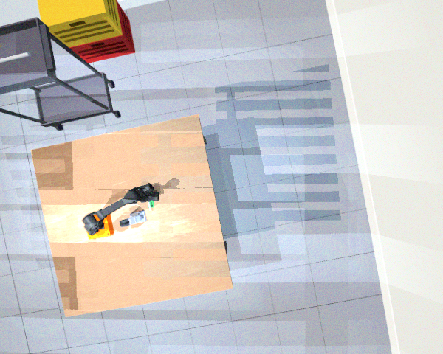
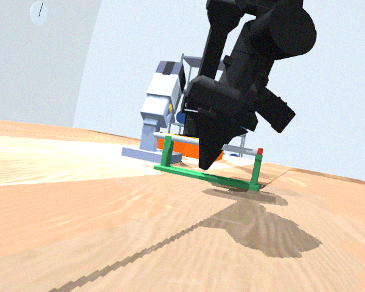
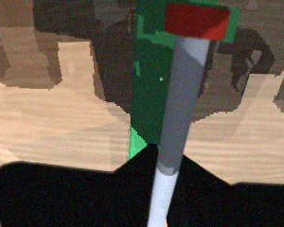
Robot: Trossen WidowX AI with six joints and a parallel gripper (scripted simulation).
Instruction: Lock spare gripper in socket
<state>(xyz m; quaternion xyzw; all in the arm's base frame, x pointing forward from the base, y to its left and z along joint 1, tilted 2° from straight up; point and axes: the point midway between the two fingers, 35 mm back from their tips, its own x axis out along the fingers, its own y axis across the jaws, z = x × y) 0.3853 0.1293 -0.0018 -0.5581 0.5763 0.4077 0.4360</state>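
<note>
Right now my gripper tip is 1 cm to the right of the green cradle and 1 cm below it. The rest, counted from my gripper tip: spare gripper: 12 cm behind, 12 cm to the right, 11 cm above; then mount: 11 cm behind, 11 cm to the right, 4 cm above.
</note>
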